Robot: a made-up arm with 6 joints. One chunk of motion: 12 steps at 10 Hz.
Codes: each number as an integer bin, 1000 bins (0 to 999) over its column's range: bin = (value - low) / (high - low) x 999, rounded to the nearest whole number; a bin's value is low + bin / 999 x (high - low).
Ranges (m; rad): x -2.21..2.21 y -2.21..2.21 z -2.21..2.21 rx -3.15..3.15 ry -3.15..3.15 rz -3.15..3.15
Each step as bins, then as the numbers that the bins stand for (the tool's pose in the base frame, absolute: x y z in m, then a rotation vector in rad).
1 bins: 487 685 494 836 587 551
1 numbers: -0.0553 0.8207 -0.0243 2.1221 0.5518 0.3248
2 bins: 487 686 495 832 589 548
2 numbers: -0.0553 0.8252 -0.0199 2.0968 0.5644 0.3059
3 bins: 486 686 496 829 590 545
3 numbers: -0.0597 0.8252 -0.0155 2.0779 0.5707 0.2869
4 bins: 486 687 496 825 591 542
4 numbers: -0.0597 0.8296 -0.0155 2.0527 0.5770 0.2680
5 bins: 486 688 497 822 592 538
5 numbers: -0.0597 0.8340 -0.0111 2.0338 0.5833 0.2428
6 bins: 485 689 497 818 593 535
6 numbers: -0.0642 0.8384 -0.0111 2.0086 0.5896 0.2239
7 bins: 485 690 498 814 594 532
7 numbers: -0.0642 0.8429 -0.0066 1.9833 0.5959 0.2050
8 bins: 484 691 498 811 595 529
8 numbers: -0.0686 0.8473 -0.0066 1.9644 0.6023 0.1860
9 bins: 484 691 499 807 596 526
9 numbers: -0.0686 0.8473 -0.0022 1.9392 0.6086 0.1671
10 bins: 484 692 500 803 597 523
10 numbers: -0.0686 0.8517 0.0022 1.9140 0.6149 0.1482
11 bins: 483 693 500 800 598 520
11 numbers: -0.0730 0.8561 0.0022 1.8950 0.6212 0.1293
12 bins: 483 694 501 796 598 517
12 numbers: -0.0730 0.8606 0.0066 1.8698 0.6212 0.1104
